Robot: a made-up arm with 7 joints.
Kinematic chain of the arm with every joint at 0, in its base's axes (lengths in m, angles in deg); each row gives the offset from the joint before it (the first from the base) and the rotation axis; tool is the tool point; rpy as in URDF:
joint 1: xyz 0 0 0.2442 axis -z
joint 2: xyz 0 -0.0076 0.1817 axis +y
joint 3: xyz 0 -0.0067 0.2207 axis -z
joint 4: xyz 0 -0.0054 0.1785 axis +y
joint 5: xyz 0 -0.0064 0.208 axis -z
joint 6: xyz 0 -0.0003 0.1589 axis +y
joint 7: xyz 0 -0.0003 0.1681 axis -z
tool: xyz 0 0 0 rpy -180 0 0
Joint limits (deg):
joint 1: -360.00..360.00
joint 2: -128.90..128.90
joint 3: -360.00..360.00
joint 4: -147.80..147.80
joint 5: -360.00..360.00
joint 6: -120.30..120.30
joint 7: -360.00..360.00
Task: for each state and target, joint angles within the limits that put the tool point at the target. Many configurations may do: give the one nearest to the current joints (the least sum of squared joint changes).
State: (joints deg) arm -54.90 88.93 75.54 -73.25 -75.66 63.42 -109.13
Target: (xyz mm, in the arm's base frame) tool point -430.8 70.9 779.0
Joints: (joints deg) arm -97.13 53.57 50.23 -102.95 -82.57 49.65 -109.13
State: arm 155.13 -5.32 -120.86 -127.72 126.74 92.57 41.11
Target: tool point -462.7 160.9 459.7
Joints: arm 165.43 29.57 -121.81 -103.14 117.81 69.77 41.11
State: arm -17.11 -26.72 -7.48 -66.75 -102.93 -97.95 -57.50
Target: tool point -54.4 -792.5 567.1
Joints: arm -68.11 -61.01 -16.00 -48.04 -107.97 -63.63 -57.50
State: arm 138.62 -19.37 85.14 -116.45 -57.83 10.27 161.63
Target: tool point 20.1 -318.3 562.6
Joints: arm 147.87 -36.17 115.70 -140.70 -63.84 26.70 161.63
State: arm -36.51 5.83 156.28 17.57 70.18 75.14 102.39
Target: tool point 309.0 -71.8 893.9
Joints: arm -45.67 50.85 115.97 65.57 41.77 104.99 102.39
